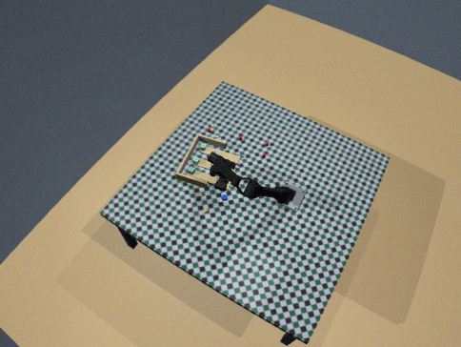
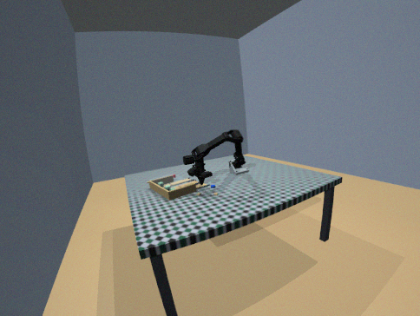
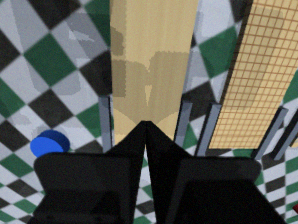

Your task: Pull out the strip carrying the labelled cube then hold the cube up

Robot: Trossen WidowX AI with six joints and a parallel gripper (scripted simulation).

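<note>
The blue disc lies 8 cm to the left of my gripper tip and 5 cm behind it.
</note>
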